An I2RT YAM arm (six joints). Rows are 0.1 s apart.
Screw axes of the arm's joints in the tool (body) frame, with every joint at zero. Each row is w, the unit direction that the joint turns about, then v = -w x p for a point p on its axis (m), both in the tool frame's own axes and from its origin. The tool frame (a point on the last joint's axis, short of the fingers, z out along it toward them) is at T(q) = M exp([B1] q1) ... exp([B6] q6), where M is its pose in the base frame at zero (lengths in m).
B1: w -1 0 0 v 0 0.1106 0
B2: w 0 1 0 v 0.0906 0 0.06
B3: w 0 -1 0 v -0.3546 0 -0.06
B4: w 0 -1 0 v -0.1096 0 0
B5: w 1 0 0 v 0 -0.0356 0
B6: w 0 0 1 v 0 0 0
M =
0 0 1 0.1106
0 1 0 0
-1 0 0 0.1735
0 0 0 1
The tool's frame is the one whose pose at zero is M.
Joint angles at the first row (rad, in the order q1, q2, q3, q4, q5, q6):
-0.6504, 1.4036, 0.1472, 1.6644, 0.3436, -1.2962
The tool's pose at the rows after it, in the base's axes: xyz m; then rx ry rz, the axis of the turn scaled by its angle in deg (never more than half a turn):
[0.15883 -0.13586 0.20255 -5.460 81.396 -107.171]
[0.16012 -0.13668 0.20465 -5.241 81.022 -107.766]
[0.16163 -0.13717 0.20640 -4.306 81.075 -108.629]
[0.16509 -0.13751 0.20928 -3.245 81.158 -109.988]
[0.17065 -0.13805 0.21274 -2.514 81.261 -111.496]
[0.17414 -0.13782 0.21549 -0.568 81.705 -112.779]
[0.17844 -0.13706 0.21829 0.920 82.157 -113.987]
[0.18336 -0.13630 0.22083 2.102 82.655 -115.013]
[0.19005 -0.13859 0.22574 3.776 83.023 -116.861]
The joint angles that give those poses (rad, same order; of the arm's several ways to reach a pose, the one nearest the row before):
-0.6504, 1.4067, 0.1518, 1.6644, 0.3421, -1.2993
-0.6489, 1.4067, 0.1610, 1.6644, 0.3482, -1.3069
-0.6428, 1.4082, 0.1702, 1.6644, 0.3711, -1.3161
-0.6290, 1.4127, 0.1871, 1.6644, 0.4064, -1.3361
-0.6106, 1.4235, 0.2116, 1.6644, 0.4432, -1.3636
-0.5937, 1.4281, 0.2285, 1.6643, 0.4922, -1.3806
-0.5738, 1.4342, 0.2469, 1.6643, 0.5382, -1.4020
-0.5538, 1.4434, 0.2668, 1.6644, 0.5797, -1.4235
-0.5415, 1.4603, 0.3035, 1.6644, 0.6241, -1.4541

